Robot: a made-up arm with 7 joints. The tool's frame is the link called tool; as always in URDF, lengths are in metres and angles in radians. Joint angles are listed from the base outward.
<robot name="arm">
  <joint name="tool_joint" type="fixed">
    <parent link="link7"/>
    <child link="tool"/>
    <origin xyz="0 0 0" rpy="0 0 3.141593"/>
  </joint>
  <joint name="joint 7" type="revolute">
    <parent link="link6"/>
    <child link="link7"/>
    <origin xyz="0 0 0" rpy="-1.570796 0 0"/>
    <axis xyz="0 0 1"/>
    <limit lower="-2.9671" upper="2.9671"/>
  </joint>
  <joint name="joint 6" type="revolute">
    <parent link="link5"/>
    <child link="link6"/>
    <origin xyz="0 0 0" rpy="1.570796 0 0"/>
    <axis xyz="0 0 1"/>
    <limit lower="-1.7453" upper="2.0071"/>
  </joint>
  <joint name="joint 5" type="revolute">
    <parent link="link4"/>
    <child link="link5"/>
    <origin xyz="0.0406 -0.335 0" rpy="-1.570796 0 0"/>
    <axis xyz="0 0 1"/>
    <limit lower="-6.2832" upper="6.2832"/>
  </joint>
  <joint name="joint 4" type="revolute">
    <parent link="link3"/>
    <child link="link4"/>
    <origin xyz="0 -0.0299 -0.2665" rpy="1.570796 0 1.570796"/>
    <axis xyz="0 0 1"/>
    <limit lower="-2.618" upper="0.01"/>
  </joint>
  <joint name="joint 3" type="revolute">
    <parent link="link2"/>
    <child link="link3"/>
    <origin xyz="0 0 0" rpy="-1.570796 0 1.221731"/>
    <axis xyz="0 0 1"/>
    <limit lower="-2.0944" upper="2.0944"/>
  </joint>
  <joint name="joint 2" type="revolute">
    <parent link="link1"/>
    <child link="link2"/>
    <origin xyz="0 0 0" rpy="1.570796 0 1.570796"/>
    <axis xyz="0 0 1"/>
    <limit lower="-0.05" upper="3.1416"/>
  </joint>
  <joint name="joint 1" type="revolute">
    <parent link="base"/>
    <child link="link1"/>
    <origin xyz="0 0 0" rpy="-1.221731 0 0"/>
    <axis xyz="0 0 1"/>
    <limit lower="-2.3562" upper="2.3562"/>
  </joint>
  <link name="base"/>
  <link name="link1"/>
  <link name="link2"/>
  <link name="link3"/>
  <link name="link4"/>
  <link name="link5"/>
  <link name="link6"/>
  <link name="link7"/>
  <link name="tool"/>
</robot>
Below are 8 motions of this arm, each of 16 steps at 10 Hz.
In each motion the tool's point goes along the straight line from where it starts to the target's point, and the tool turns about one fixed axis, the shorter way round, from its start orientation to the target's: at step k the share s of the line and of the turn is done. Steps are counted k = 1, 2, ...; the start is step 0. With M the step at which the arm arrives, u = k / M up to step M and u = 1 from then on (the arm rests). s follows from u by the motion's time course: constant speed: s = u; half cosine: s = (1 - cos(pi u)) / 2; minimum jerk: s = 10 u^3 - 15 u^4 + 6 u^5.
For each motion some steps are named. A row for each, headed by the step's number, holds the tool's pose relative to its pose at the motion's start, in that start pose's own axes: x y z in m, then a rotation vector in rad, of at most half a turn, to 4 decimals.
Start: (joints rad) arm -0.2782 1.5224 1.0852 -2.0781 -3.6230 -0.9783 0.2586
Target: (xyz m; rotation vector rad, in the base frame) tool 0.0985 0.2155 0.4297 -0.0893 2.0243 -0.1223
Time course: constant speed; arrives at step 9
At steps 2, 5, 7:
2: 0.0052 0.0055 -0.0268 -0.2068 -0.1194 -0.2736
5: 0.0131 0.0136 -0.0669 -0.5169 -0.2986 -0.6839
7: 0.0184 0.0191 -0.0937 -0.7236 -0.4180 -0.9574

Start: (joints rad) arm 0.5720 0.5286 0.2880 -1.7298 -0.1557 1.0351 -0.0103
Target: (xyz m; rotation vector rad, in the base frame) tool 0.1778 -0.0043 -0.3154 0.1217 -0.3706 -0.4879
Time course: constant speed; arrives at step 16
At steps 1, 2, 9, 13, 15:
1: 0.0009 -0.0122 0.0121 -0.0431 -0.0258 -0.0213
2: 0.0017 -0.0244 0.0242 -0.0862 -0.0517 -0.0426
9: 0.0078 -0.1096 0.1088 -0.3879 -0.2326 -0.1916
13: 0.0112 -0.1583 0.1572 -0.5603 -0.3360 -0.2767
15: 0.0129 -0.1827 0.1814 -0.6464 -0.3877 -0.3193

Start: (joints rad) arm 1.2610 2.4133 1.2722 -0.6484 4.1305 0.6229 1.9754
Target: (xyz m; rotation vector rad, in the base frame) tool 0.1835 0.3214 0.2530 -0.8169 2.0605 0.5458
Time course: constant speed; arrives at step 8
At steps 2, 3, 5, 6, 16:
2: -0.0152 0.0411 0.0453 0.3869 -0.1592 0.1570
3: -0.0229 0.0616 0.0680 0.5803 -0.2389 0.2355
5: -0.0381 0.1026 0.1133 0.9672 -0.3981 0.3925
6: -0.0457 0.1232 0.1360 1.1606 -0.4777 0.4709
16: -0.0610 0.1642 0.1813 1.5475 -0.6370 0.6279

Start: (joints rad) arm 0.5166 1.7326 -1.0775 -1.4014 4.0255 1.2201 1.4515
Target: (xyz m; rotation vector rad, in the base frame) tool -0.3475 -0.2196 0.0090 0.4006 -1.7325 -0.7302
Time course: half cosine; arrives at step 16
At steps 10, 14, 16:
10: 0.3710 0.3637 0.1053 0.5395 0.0255 0.8734
14: 0.5162 0.5061 0.1466 0.7507 0.0355 1.2152
16: 0.5367 0.5261 0.1524 0.7804 0.0369 1.2633

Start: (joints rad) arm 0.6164 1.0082 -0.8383 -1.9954 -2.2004 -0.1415 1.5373
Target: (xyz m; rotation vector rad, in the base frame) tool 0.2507 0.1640 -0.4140 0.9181 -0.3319 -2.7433
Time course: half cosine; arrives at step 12
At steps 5, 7, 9, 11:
5: -0.0693 0.0698 -0.0042 -0.0477 0.2152 -0.4795
7: -0.1177 0.1185 -0.0071 -0.0810 0.3656 -0.8143
9: -0.1597 0.1607 -0.0097 -0.1098 0.4958 -1.1043
11: -0.1839 0.1850 -0.0111 -0.1265 0.5709 -1.2718

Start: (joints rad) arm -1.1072 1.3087 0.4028 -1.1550 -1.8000 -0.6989 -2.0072
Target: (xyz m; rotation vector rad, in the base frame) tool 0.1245 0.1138 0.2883 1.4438 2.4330 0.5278
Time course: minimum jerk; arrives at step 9
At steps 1, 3, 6, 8, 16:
1: -0.0026 -0.0006 0.0016 -0.0163 -0.0026 -0.0055
3: -0.0470 -0.0104 0.0293 -0.2969 -0.0472 -0.0997
6: -0.1769 -0.0393 0.1102 -1.1179 -0.1777 -0.3753
8: -0.2213 -0.0491 0.1379 -1.3985 -0.2223 -0.4696
16: -0.2239 -0.0497 0.1395 -1.4149 -0.2249 -0.4751

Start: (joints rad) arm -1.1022 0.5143 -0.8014 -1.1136 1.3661 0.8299 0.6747
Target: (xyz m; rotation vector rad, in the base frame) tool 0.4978 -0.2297 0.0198 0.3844 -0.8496 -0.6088
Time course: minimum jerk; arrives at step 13
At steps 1, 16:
1: -0.0001 -0.0006 0.0000 0.0034 -0.0006 -0.0041
16: -0.0124 -0.1379 0.0103 0.8295 -0.1514 -1.0243

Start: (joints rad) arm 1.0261 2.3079 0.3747 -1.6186 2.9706 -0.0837 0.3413
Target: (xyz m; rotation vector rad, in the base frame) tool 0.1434 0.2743 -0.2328 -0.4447 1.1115 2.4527
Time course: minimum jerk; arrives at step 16
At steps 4, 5, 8, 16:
4: -0.0102 0.0249 0.0098 0.1193 0.0738 0.1791
5: -0.0177 0.0433 0.0170 0.2075 0.1284 0.3114
8: -0.0492 0.1203 0.0472 0.5764 0.3566 0.8649
16: -0.0985 0.2406 0.0945 1.1527 0.7132 1.7299

